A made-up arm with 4 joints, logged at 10 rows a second.
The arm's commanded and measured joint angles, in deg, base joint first. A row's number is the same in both.
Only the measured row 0 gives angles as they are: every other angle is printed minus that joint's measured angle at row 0.
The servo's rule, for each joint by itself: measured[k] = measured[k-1] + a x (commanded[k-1-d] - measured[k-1]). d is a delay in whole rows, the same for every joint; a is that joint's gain. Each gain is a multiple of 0.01, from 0.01 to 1. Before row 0 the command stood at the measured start. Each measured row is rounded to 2 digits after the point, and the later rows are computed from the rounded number. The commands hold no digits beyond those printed.
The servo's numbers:
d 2
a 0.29 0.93 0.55 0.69
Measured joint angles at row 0:
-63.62 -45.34 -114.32 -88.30
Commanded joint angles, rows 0 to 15:
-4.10 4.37 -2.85 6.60
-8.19 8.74 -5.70 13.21
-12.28 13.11 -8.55 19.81
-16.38 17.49 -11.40 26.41
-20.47 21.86 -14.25 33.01
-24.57 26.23 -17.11 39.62
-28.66 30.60 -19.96 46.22
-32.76 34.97 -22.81 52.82
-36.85 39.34 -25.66 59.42
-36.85 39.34 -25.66 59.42
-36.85 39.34 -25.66 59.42
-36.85 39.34 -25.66 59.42
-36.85 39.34 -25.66 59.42
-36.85 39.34 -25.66 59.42
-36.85 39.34 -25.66 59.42
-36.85 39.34 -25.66 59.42
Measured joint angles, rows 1 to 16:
0.00 0.00 0.00 0.00
0.00 0.00 0.00 0.00
-1.19 4.06 -1.57 4.55
-3.22 8.41 -3.84 10.53
-5.85 12.78 -6.43 16.93
-8.90 17.16 -9.16 23.47
-12.26 21.53 -11.96 30.05
-15.83 25.90 -14.79 36.65
-19.55 30.27 -17.63 43.25
-23.38 34.64 -20.48 49.85
-27.29 39.01 -23.33 56.45
-30.06 39.32 -24.61 58.50
-32.03 39.34 -25.19 59.13
-33.43 39.34 -25.45 59.33
-34.42 39.34 -25.57 59.39
-35.12 39.34 -25.62 59.41

